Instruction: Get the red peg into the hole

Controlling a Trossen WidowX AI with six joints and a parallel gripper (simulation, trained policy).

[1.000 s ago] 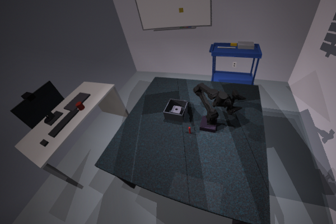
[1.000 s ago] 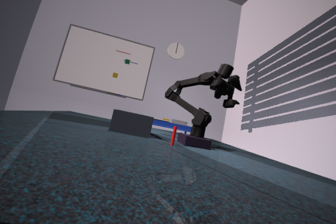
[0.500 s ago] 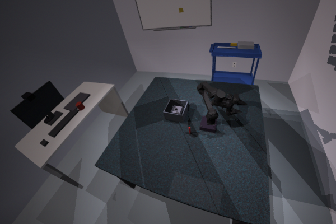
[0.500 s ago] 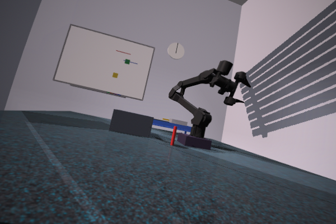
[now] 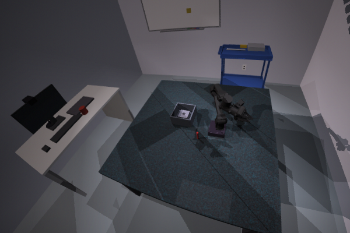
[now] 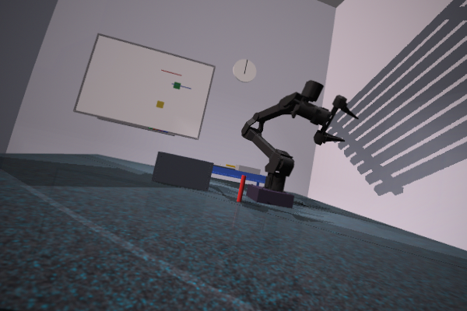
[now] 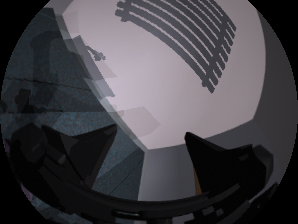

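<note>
Now: gripper tip 360 mm short of the red peg, 40 mm to the left of it and 270 mm above it. Also, from my gripper tip: plate: 510 mm ahead, 260 mm to the right, 270 mm below; grey box: 510 mm ahead, 260 mm to the right, 290 mm below.
</note>
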